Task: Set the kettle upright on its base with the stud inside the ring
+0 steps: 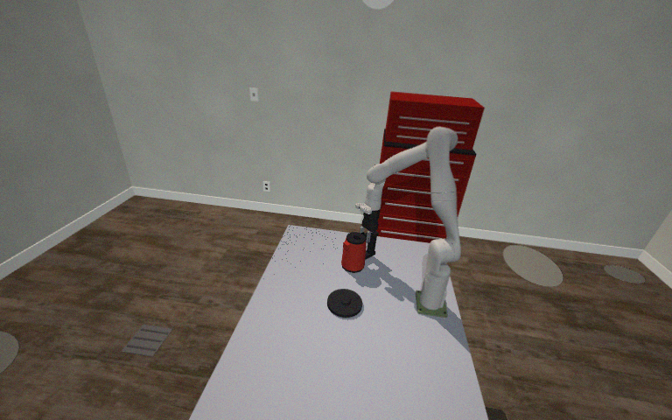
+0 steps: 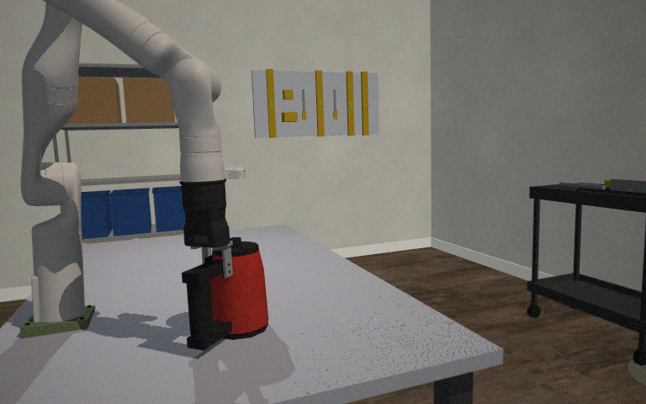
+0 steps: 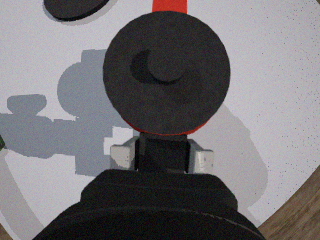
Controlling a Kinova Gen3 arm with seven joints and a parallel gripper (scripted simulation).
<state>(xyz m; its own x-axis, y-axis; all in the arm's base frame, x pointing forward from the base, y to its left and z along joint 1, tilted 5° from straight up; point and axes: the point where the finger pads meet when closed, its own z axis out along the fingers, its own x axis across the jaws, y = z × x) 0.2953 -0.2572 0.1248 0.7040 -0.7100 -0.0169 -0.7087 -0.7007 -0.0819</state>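
Right now the red kettle is 20 mm ahead of my hand, 20 mm to the left of it and 50 mm below it. The rest, counted from my hand: round black base 70 mm ahead, 310 mm to the left, 130 mm below.
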